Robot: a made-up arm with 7 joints.
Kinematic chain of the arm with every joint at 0, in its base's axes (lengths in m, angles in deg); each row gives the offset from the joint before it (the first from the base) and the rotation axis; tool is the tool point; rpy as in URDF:
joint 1: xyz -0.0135 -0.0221 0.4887 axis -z
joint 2: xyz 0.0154 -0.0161 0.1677 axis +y
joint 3: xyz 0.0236 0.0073 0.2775 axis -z
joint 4: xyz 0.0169 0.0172 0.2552 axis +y
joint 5: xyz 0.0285 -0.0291 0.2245 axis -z
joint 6: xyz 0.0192 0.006 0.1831 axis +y
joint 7: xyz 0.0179 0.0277 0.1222 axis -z
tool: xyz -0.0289 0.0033 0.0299 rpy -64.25 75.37 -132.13
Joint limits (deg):
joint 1: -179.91..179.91
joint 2: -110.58..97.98
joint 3: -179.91..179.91
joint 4: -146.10..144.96
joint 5: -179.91..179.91
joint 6: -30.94..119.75
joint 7: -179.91..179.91
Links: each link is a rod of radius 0.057 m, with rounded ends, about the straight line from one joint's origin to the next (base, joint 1, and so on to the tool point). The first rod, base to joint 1, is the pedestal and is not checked.
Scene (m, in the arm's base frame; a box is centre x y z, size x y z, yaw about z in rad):
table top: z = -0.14
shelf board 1: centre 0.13 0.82 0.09 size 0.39 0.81 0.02 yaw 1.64
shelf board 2: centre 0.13 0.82 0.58 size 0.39 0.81 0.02 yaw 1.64
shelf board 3: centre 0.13 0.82 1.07 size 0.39 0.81 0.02 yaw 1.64
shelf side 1: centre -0.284 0.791 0.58 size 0.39 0.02 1 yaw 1.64
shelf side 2: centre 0.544 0.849 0.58 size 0.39 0.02 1 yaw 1.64
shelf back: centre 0.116 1.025 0.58 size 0.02 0.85 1 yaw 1.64
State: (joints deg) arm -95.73 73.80 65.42 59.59 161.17 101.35 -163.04
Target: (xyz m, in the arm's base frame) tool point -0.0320 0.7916 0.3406
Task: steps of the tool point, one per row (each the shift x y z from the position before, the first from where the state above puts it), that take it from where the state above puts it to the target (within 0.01 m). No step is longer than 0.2 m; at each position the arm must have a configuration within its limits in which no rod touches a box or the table.
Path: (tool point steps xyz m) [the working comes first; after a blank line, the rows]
Joints at the target: -108.91 97.98 41.89 67.44 172.71 91.98 -160.42
Straight joint move there: touches shelf board 2.

1: 0.0366 -0.0622 -0.0033
2: 0.0227 -0.0734 -0.0013
3: 0.0063 -0.0805 0.0004
4: -0.0109 -0.0834 0.0016
5: -0.0283 -0.0819 0.0026
6: -0.0549 0.0814 -0.1546
7: -0.0758 0.0185 -0.1719
8: -0.0787 -0.0505 -0.1653
9: 0.0058 0.0816 -0.0261
10: -0.0021 0.0844 -0.0089
11: -0.0096 0.0824 0.0090
12: -0.0166 0.0759 0.0260

